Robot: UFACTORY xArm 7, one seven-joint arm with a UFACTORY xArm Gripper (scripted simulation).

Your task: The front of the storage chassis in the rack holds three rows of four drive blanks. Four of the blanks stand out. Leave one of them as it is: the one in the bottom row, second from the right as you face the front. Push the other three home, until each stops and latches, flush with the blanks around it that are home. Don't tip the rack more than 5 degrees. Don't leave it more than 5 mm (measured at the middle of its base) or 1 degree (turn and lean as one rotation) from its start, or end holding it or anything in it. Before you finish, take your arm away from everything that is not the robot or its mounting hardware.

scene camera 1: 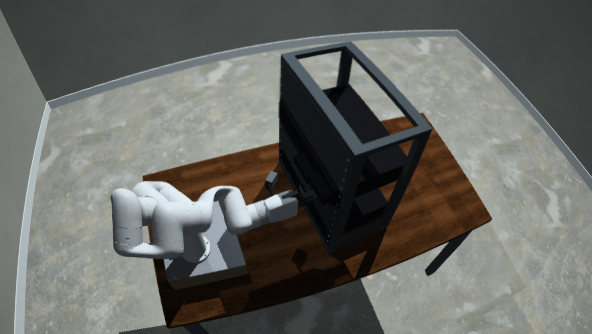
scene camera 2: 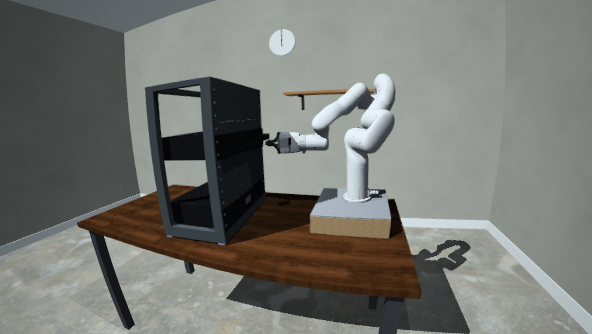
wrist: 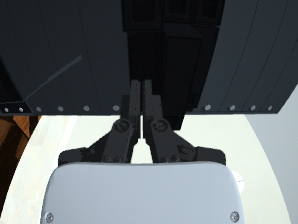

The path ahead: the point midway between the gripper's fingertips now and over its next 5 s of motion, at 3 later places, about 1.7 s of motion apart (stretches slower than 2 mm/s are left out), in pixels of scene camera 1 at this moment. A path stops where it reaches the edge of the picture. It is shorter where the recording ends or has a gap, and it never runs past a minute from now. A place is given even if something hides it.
My gripper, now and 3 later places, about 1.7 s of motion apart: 314,194; 312,190; 319,188; 323,186
